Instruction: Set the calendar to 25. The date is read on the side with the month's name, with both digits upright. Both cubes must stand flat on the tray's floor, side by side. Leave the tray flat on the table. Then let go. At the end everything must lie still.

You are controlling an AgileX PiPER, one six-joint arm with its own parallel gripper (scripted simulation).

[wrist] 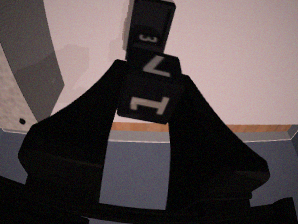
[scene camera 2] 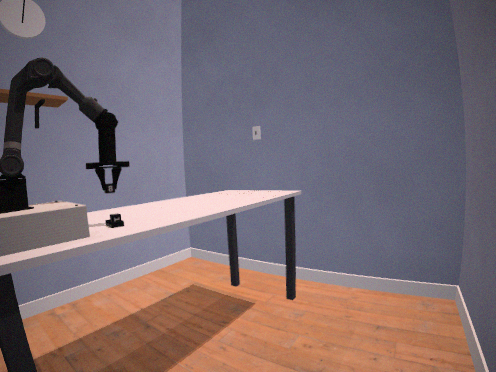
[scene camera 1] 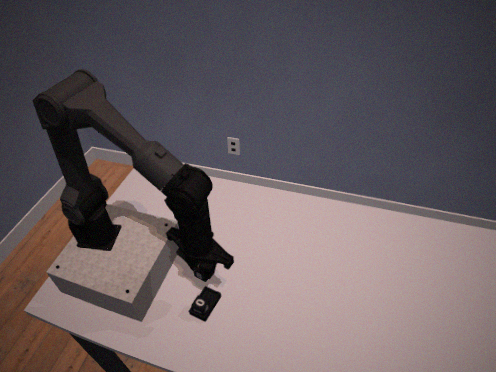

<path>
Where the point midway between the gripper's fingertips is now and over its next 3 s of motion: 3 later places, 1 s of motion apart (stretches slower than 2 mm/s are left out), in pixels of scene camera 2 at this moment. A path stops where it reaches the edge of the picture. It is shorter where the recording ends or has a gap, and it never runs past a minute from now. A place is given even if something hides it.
The gripper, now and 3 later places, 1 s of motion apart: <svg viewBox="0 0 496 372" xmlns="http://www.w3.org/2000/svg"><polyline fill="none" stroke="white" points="109,189 111,210 112,218 110,194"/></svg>
</path>
